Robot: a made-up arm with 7 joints.
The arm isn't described. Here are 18 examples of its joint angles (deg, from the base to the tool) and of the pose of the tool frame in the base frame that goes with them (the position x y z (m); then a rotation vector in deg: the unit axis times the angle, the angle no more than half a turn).
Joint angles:
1: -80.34 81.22 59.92 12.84 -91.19 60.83 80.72
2: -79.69 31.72 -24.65 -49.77 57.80 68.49 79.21
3: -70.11 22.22 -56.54 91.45 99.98 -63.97 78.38
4: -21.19 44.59 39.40 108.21 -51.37 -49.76 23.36
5: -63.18 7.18 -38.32 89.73 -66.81 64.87 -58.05
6: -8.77 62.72 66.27 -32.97 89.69 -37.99 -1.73
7: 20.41 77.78 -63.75 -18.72 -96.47 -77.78 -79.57
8: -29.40 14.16 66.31 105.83 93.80 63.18 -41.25
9: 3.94 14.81 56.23 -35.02 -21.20 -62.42 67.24
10: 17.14 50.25 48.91 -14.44 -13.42 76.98 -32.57
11: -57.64 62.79 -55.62 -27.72 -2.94 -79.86 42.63
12: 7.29 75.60 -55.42 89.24 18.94 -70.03 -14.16
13: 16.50 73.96 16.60 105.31 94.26 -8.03 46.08
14: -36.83 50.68 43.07 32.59 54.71 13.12 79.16
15: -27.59 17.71 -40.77 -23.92 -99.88 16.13 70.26
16: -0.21 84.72 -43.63 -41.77 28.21 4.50 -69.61
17: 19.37 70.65 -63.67 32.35 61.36 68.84 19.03
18: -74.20 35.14 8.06 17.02 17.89 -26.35 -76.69
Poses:
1: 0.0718 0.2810 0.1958 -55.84 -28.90 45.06
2: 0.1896 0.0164 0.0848 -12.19 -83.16 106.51
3: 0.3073 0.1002 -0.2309 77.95 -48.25 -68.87
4: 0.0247 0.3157 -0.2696 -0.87 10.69 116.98
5: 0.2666 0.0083 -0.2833 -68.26 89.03 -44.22
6: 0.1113 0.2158 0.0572 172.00 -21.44 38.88
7: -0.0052 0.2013 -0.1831 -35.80 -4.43 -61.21
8: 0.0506 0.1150 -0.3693 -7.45 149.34 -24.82
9: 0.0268 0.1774 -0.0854 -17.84 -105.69 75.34
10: 0.0518 0.3101 -0.1014 5.05 64.31 25.65
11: 0.1667 0.0573 -0.0506 -22.52 -86.05 -63.30
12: -0.0448 0.3832 -0.1351 57.78 90.97 -76.70
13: -0.1230 0.4084 -0.0741 133.32 95.52 -33.96
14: 0.2095 0.3421 -0.0636 83.59 -32.26 124.49
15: 0.1638 -0.0635 -0.1554 -36.60 63.01 -11.10
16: 0.0896 0.1297 -0.1399 82.83 51.63 -122.87
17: -0.0521 0.3198 -0.2053 -164.23 -37.54 38.97
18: 0.3223 0.1052 0.0750 82.40 -28.81 -55.39
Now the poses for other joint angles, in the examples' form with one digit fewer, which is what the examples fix.
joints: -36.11 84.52 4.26 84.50 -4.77 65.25 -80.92
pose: 0.062 0.410 -0.037 -47.0 66.0 26.9
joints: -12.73 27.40 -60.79 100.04 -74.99 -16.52 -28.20
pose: 0.007 0.243 -0.349 5.9 74.5 8.6
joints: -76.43 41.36 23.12 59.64 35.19 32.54 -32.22
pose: 0.351 0.242 -0.034 22.2 34.5 10.6
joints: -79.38 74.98 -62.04 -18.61 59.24 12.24 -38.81
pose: 0.267 0.080 0.016 149.8 -10.2 -18.8
